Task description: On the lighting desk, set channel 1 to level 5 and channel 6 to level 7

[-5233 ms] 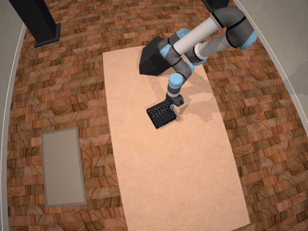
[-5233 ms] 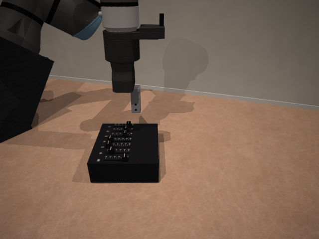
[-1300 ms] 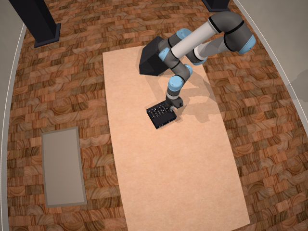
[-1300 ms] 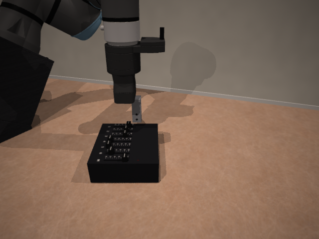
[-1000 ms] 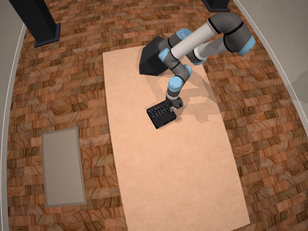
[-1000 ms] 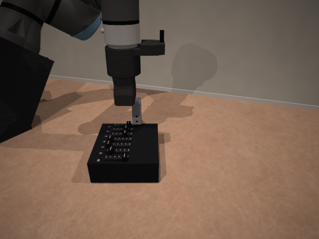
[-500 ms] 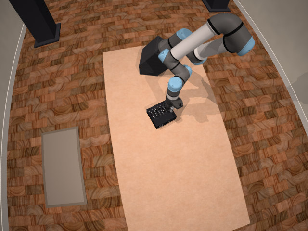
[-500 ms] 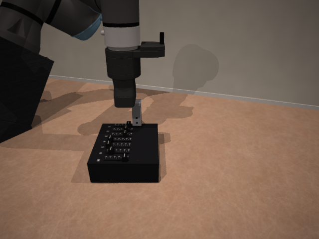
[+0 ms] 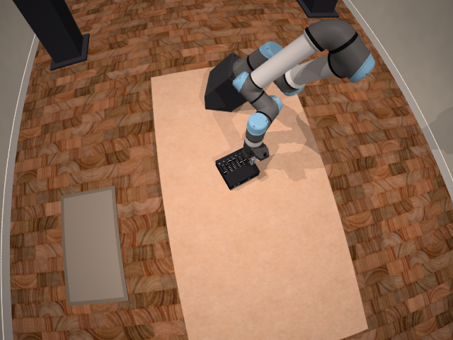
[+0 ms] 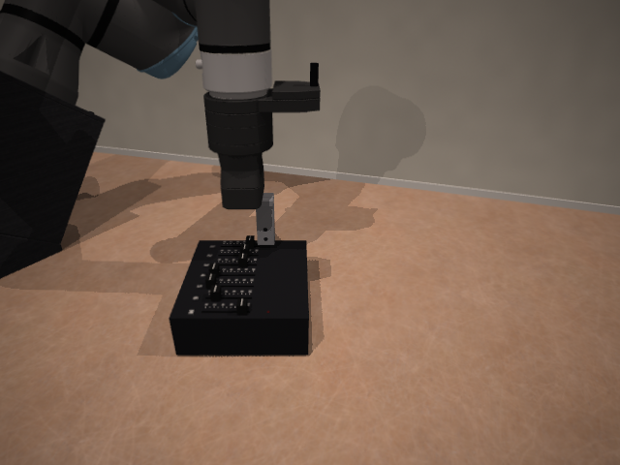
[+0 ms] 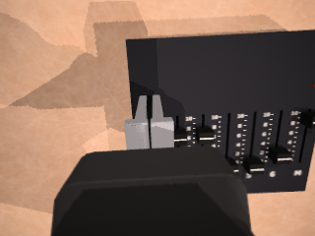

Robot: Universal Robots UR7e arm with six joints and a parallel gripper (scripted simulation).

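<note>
The channel 2 fader cap is 3 cm to the right of my hand, 2 cm behind it and 1 cm below it. The rest, counted from my hand: channel 1 fader cap: 2 cm behind, 1 cm to the right, 1 cm below; then channel 4 fader cap: 8 cm to the right, 4 cm behind, 1 cm below; then channel 3 fader cap: 5 cm to the right, 1 cm below, 1 cm behind.
</note>
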